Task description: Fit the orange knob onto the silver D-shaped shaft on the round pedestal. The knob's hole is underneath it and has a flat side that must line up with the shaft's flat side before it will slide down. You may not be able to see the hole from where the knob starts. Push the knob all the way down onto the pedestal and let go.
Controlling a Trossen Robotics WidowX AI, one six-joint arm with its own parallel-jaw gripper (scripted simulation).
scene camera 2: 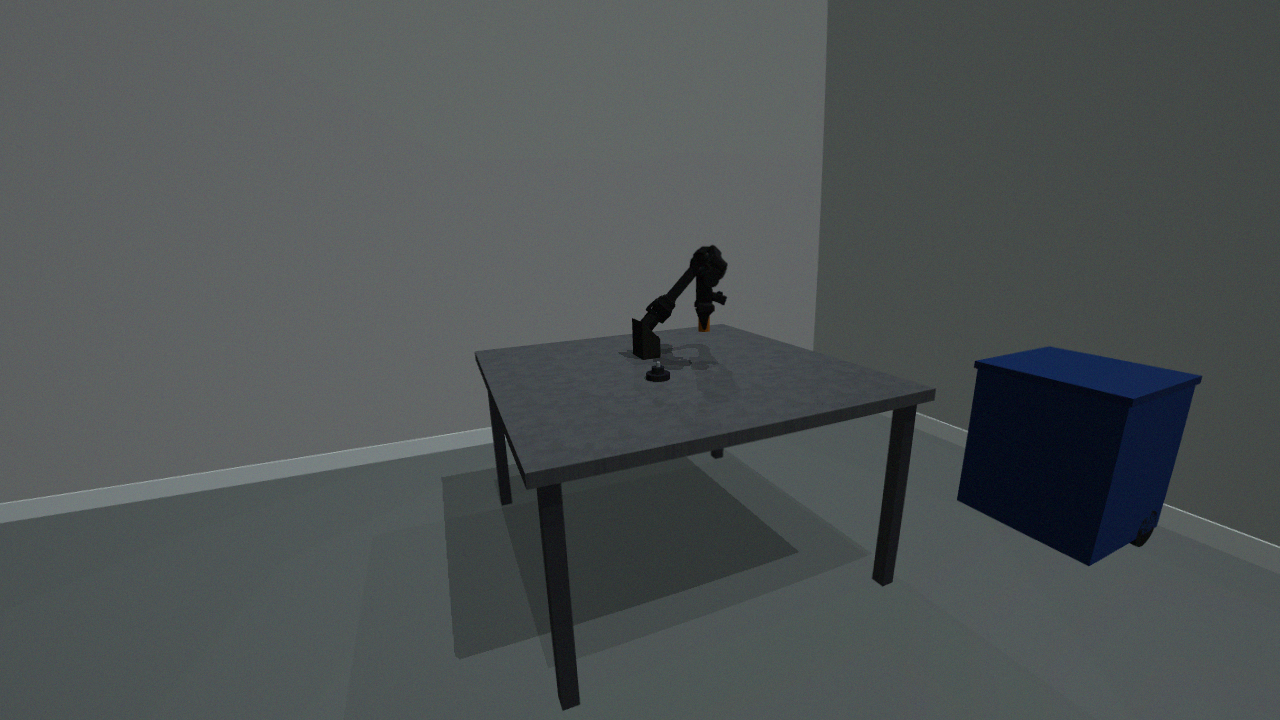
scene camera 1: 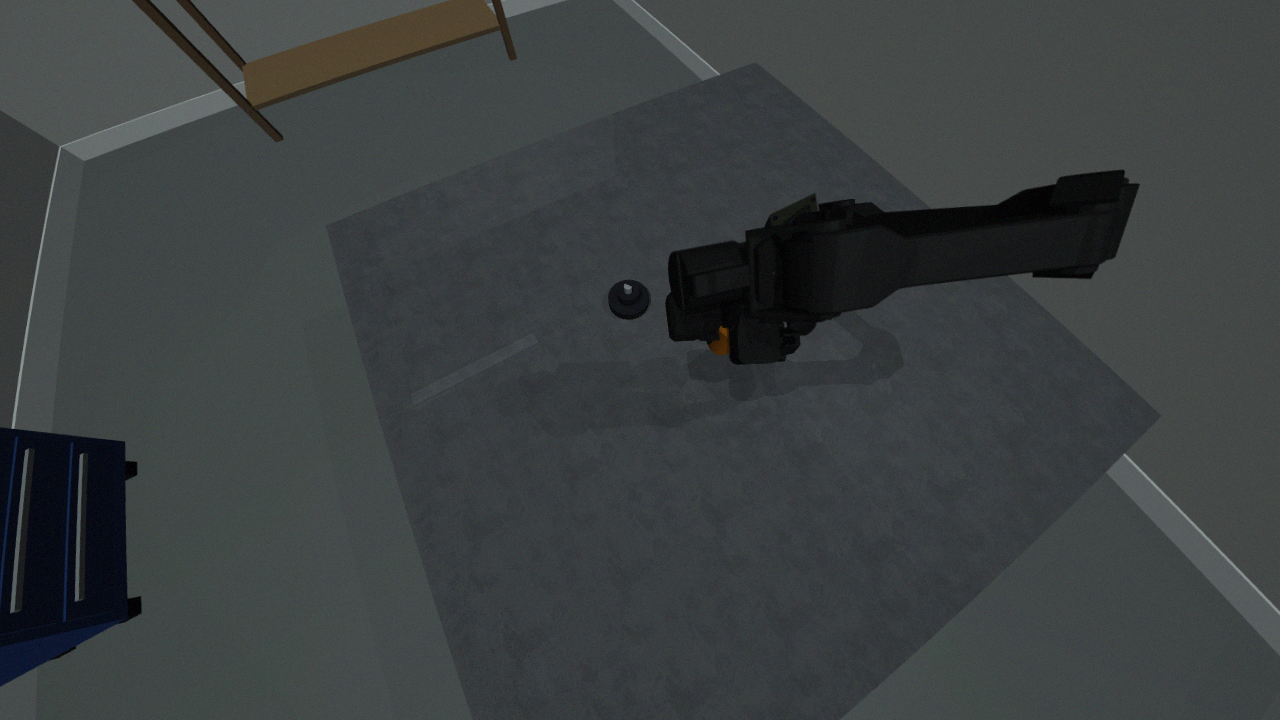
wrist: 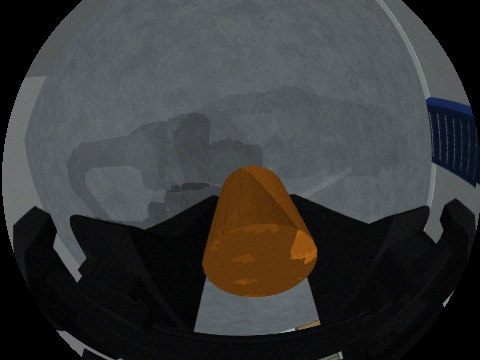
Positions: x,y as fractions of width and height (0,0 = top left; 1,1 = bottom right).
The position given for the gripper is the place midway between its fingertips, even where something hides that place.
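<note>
The gripper (wrist: 0.53,0.56) is holding an orange knob (wrist: 0.54,0.68).
</note>
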